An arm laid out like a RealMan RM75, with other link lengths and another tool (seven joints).
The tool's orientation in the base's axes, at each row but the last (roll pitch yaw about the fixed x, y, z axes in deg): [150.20, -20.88, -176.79]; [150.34, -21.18, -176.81]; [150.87, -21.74, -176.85]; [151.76, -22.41, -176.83]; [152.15, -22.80, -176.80]
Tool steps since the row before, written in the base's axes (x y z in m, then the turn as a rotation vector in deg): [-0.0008, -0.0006, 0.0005, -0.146, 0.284, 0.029]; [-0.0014, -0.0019, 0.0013, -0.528, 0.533, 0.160]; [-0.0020, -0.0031, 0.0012, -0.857, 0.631, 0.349]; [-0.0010, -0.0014, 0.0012, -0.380, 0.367, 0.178]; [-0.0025, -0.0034, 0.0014, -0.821, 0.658, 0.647]
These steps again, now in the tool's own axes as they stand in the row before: [0.0010, -0.0004, -0.0004, 0.132, 0.244, 0.162]; [0.0019, -0.0012, -0.0015, 0.522, 0.473, 0.304]; [0.0025, -0.0025, -0.0017, 0.892, 0.601, 0.312]; [0.0015, -0.0009, -0.0013, 0.400, 0.354, 0.159]; [0.0030, -0.0028, -0.0017, 0.973, 0.758, 0.069]
